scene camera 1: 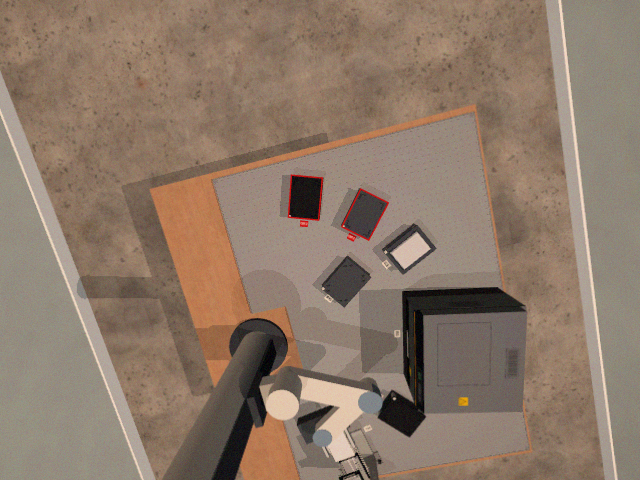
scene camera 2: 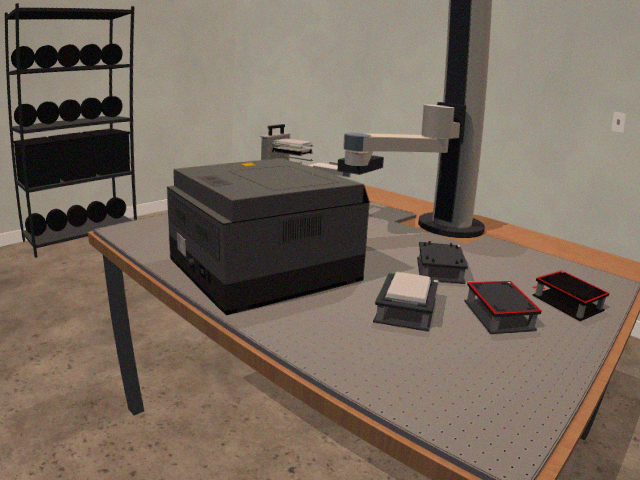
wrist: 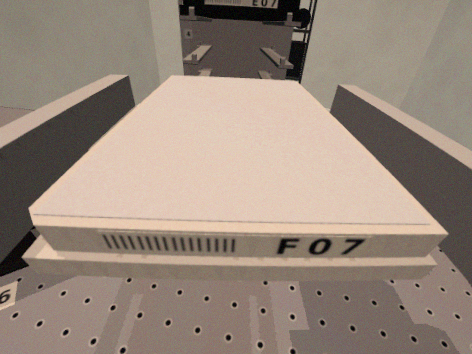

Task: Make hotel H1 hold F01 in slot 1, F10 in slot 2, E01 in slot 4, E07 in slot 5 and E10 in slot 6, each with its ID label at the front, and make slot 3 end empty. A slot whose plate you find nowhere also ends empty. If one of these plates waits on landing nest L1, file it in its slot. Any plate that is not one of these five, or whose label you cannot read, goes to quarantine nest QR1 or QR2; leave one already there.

Labels:
The same spot on a red-rimmed quarantine nest QR2: (scene camera 1: 305, 195) is (scene camera 2: 575, 287). The same spot on a red-rimmed quarantine nest QR1: (scene camera 1: 366, 211) is (scene camera 2: 506, 299).

